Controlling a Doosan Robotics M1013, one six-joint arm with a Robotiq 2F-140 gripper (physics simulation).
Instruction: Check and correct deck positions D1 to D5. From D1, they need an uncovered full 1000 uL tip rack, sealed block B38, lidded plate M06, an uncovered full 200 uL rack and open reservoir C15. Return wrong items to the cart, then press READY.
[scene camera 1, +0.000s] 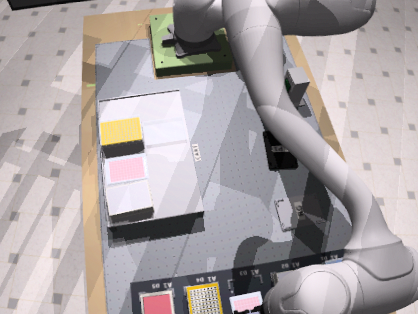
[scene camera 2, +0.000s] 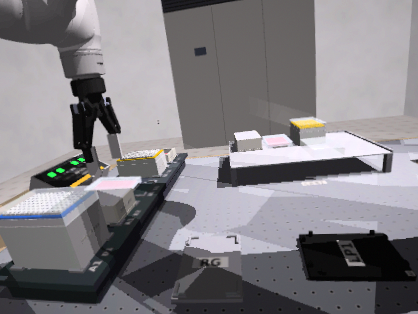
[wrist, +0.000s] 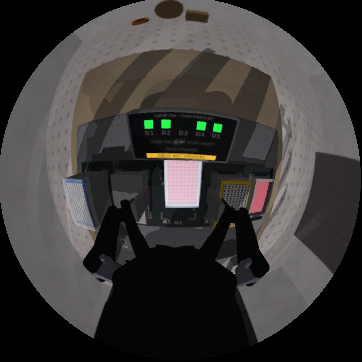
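Where they show: gripper, fingertip midpoint: (scene camera 2: 107, 165) (wrist: 177, 193); arm's base at its link origin: (scene camera 1: 193, 38).
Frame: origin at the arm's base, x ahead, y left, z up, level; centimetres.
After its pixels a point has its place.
My gripper (scene camera 2: 104, 157) @(z 8.5, x 102.3, y -10.4 cm) (wrist: 177, 193) @(z 8.5, x 102.3, y -10.4 cm) is open and empty, its fingers either side of and above the front of D3. The pink lidded plate (scene camera 1: 246, 301) @(z 2.9, x 98.3, y -11.3 cm) (wrist: 183, 183) @(z 3.1, x 102.6, y -11.9 cm) is at D3, its front edge short of the front corner marks. The D3 lamp is dark; the other four are green. D1 holds a blue-edged tip rack (scene camera 2: 47, 205) @(z 11.4, x 99.4, y 17.0 cm) (wrist: 81, 202) @(z 11.4, x 102.5, y 11.4 cm), seemingly under a clear cover. D2 holds a block (scene camera 2: 117, 207) @(z 4.4, x 94.4, y 5.9 cm) (wrist: 129, 190) @(z 5.3, x 102.7, y 0.6 cm), shaded in the wrist view. D4 holds a yellow-edged rack (scene camera 1: 204, 299) @(z 7.5, x 94.8, y -22.4 cm) (wrist: 235, 195) @(z 7.5, x 100.0, y -23.0 cm). D5 holds a red reservoir (scene camera 1: 156, 304) @(z 2.6, x 92.5, y -34.9 cm) (wrist: 260, 196) @(z 2.6, x 95.6, y -36.1 cm).
The cart (scene camera 1: 172, 202) @(z 2.2, x 65.3, y -23.8 cm) (scene camera 2: 350, 142) @(z 2.1, x 29.8, y -25.4 cm) bears a covered yellow rack (scene camera 1: 121, 131) @(z 9.2, x 41.8, y -34.0 cm) (scene camera 2: 307, 125) @(z 8.9, x 43.1, y -28.0 cm), a pink plate (scene camera 1: 126, 169) @(z 3.8, x 52.1, y -35.0 cm) (scene camera 2: 276, 141) @(z 3.8, x 52.6, y -31.5 cm) and a white-topped block (scene camera 1: 129, 197) @(z 6.3, x 62.2, y -35.6 cm) (scene camera 2: 248, 140) @(z 5.8, x 62.5, y -29.6 cm). RG (scene camera 2: 212, 280) @(z -3.1, x 76.4, y 19.0 cm) and LP1 (scene camera 2: 325, 250) @(z -2.9, x 57.6, y 15.7 cm) lie between deck and base. The panel (wrist: 183, 142) @(z 7.3, x 111.6, y -12.3 cm) stands behind the deck.
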